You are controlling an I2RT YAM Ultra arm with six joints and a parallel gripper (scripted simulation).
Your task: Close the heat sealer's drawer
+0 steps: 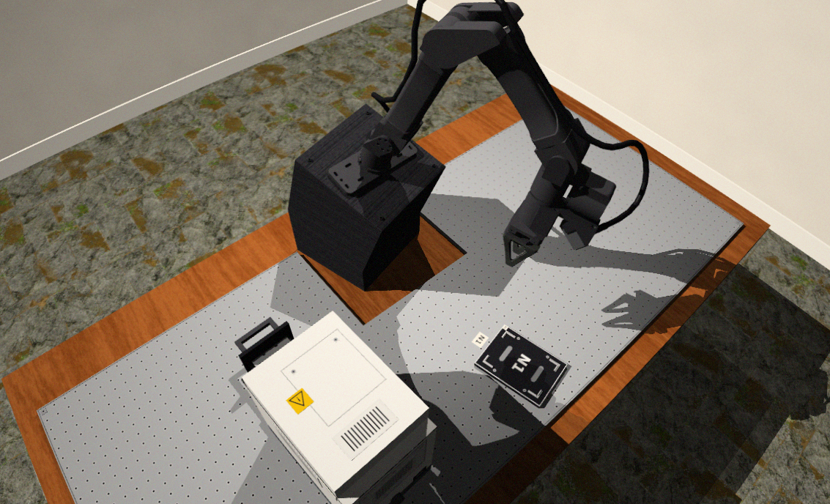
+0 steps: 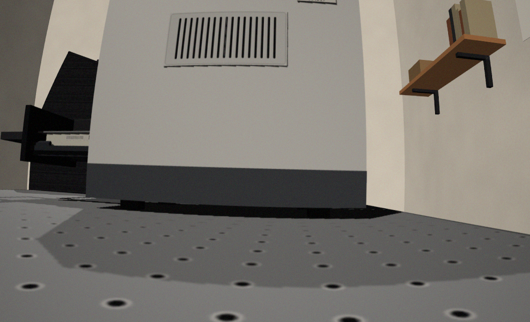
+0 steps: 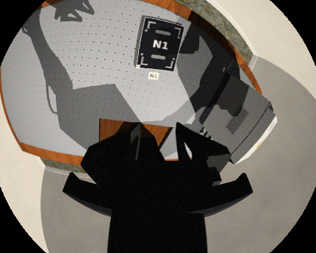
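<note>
Now: the sealer drawer 20 cm behind my hand, 42 cm to the right of it and 18 cm below it.
</note>
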